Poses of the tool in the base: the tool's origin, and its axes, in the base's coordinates. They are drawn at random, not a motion.
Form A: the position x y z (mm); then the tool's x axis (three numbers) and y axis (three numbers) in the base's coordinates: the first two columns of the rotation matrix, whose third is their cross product.
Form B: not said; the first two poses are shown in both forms.
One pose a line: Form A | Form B
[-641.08 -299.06 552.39 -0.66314 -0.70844 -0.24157 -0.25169 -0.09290 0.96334] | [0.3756 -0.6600 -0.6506 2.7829 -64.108 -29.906 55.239]
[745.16 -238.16 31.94 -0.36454 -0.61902 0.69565 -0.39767 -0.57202 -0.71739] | [-0.5597 0.4570 -0.6912 2.9808 74.516 -23.816 3.194]
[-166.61 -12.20 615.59 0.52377 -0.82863 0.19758 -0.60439 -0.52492 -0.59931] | [-0.8648 0.4387 -0.2443 2.6648 -16.661 -1.220 61.559]
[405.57 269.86 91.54 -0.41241 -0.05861 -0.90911 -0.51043 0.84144 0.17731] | [-0.2043 0.9447 0.2566 2.0646 40.557 26.986 9.154]
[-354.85 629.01 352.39 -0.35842 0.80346 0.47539 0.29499 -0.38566 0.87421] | [0.5413 0.5281 0.6543 2.7425 -35.485 62.901 35.239]
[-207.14 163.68 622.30 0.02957 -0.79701 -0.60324 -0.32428 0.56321 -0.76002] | [-0.5170 0.8187 -0.2499 1.9013 -20.714 16.368 62.230]
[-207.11 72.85 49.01 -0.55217 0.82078 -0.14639 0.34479 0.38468 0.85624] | [0.3905 0.8149 0.4284 2.5525 -20.711 7.285 4.901]
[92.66 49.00 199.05 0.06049 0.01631 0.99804 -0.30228 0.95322 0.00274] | [0.1524 -0.9754 0.1594 1.5326 9.266 4.900 19.905]
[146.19 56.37 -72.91 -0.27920 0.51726 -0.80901 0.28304 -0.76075 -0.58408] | [-0.5968 -0.3374 0.7280 2.9800 14.619 5.637 -7.291]
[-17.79 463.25 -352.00 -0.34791 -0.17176 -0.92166 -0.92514 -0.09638 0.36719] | [-0.4948 0.6211 0.6078 2.4732 -1.779 46.325 -35.200]
